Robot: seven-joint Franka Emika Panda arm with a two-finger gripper.
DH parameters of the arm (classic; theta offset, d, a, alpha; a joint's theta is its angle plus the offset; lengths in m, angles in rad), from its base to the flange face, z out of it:
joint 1: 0 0.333 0 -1.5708
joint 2: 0 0 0 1.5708
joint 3: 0 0.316 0.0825 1.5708
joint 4: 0 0 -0.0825 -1.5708
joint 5: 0 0.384 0 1.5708
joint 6: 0 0 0.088 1.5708
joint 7: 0 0.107 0 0
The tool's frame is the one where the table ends.
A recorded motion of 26 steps. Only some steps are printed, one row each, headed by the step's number.
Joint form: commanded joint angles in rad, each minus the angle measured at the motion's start. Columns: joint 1, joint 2, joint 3, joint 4, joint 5, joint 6, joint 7.
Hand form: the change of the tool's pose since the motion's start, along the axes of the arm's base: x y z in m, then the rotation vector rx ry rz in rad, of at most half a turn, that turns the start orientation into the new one. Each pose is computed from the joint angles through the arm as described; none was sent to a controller.
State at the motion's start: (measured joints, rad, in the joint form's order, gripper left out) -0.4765 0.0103 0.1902 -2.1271 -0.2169 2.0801 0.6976
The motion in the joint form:
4: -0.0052 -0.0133 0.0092 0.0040 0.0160 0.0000 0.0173
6: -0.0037 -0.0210 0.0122 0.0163 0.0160 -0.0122 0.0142
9: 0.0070 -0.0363 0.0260 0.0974 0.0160 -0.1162 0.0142
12: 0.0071 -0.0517 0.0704 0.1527 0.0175 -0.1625 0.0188
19: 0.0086 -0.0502 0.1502 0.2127 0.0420 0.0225 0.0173
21: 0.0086 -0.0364 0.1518 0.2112 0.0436 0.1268 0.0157
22: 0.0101 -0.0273 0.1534 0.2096 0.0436 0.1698 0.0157
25: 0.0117 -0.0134 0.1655 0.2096 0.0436 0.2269 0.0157
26: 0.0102 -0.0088 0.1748 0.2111 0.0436 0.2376 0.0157
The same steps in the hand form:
4: 0.0009 0.0030 0.0087 0.0043 -0.0223 -0.0215
6: 0.0024 0.0049 0.0174 -0.0002 -0.0286 -0.0159
9: 0.0099 0.0143 0.0545 -0.0113 -0.0197 -0.0098
12: 0.0189 0.0369 0.0847 -0.0239 -0.0430 0.0212
19: 0.0547 0.0836 0.1302 -0.0328 -0.2851 0.1282
21: 0.0656 0.0848 0.1335 -0.0355 -0.3738 0.1478
22: 0.0705 0.0865 0.1327 -0.0347 -0.4066 0.1574
25: 0.0779 0.0942 0.1317 -0.0306 -0.4510 0.1792
26: 0.0801 0.0985 0.1312 -0.0278 -0.4593 0.1881

